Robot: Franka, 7 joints.
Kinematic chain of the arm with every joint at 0, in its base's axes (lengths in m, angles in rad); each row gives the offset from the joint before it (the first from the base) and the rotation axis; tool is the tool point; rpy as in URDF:
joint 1: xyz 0 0 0.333 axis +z
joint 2: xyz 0 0 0 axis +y
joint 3: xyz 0 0 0.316 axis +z
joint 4: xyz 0.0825 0 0 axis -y
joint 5: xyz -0.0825 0 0.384 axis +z
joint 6: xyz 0 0 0 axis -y
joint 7: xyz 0.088 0 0 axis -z
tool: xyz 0 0 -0.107 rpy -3.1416 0 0
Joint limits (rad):
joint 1: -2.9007..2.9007
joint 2: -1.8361..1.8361
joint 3: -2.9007..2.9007
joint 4: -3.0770..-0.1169
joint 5: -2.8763..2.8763
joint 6: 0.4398..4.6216
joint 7: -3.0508..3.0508
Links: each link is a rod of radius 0.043 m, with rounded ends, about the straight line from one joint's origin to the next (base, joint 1, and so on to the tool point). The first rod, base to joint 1, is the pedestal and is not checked.
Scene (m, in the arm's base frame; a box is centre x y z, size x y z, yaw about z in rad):
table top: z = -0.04
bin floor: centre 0.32 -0.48 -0.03 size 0.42 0.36 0.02 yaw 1
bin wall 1: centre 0.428 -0.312 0.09 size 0.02 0.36 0.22 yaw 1
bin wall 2: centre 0.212 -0.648 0.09 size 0.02 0.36 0.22 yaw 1
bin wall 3: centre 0.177 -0.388 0.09 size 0.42 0.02 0.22 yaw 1
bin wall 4: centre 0.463 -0.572 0.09 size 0.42 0.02 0.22 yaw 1
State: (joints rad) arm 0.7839 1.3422 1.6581 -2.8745 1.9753 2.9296 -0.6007
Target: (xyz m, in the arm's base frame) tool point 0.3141 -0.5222 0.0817
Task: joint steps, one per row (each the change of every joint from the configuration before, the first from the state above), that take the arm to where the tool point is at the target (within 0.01 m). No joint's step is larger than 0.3 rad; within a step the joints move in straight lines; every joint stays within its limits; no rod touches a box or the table.
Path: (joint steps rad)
1: -0.1601 -0.2796 -0.1341 0.0533 0.0117 0.2428 0.1711
2: -0.1601 -0.2795 -0.1342 0.0534 0.0118 0.2428 0.1712
3: -0.1601 -0.2796 -0.1341 0.0533 0.0117 0.2428 0.1711
4: -0.1601 -0.2795 -0.1341 0.0533 0.0117 0.2428 0.1712
5: -0.1601 -0.2796 -0.1341 0.0533 0.0117 0.2428 0.1711
6: -0.2107 0.1010 -0.2502 0.1796 -0.0607 -0.2263 -0.2139
7: -0.2108 0.1009 -0.2501 0.1795 -0.0608 -0.2263 -0.2140
8: -0.2108 0.1010 -0.2502 0.1796 -0.0608 -0.2262 -0.2139
9: -0.2107 0.1009 -0.2501 0.1796 -0.0608 -0.2263 -0.2139
10: -0.0149 0.2573 0.0012 0.0689 -0.0293 -0.0858 0.0000
11: -0.0149 0.2573 0.0012 0.0689 -0.0293 -0.0858 0.0000

